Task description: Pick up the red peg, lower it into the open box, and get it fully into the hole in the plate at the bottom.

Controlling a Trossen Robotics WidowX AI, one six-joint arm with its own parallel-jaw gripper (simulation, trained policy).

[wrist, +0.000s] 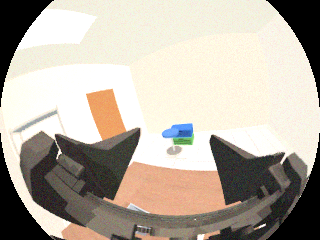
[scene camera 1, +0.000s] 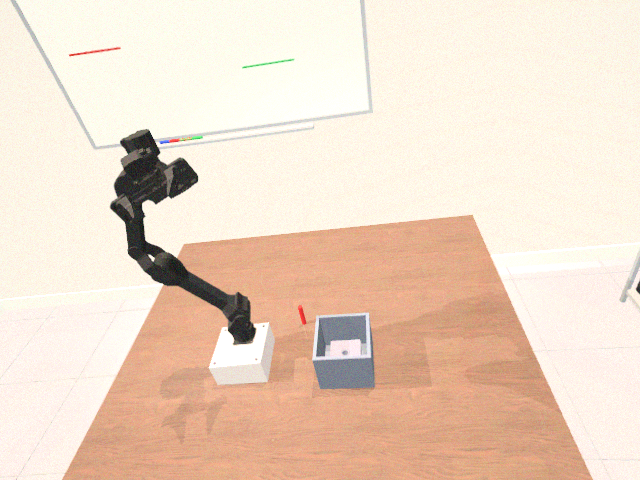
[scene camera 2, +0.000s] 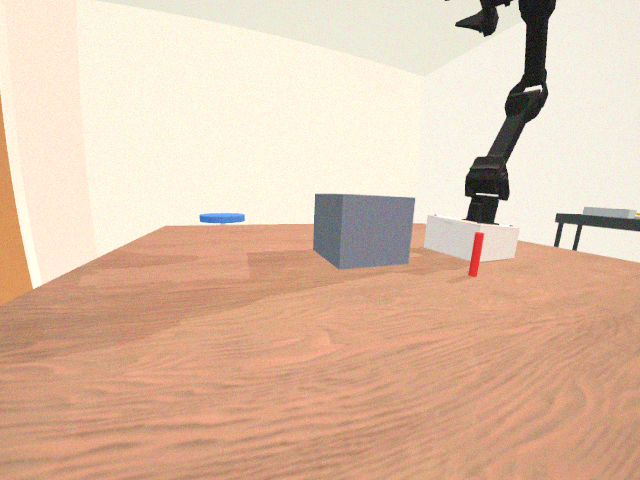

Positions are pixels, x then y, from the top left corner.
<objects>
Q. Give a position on a grey-blue box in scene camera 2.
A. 351, 231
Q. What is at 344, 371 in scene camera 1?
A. A grey-blue box.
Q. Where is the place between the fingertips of my gripper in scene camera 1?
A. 152, 208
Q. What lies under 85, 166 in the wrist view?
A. My gripper.
</objects>
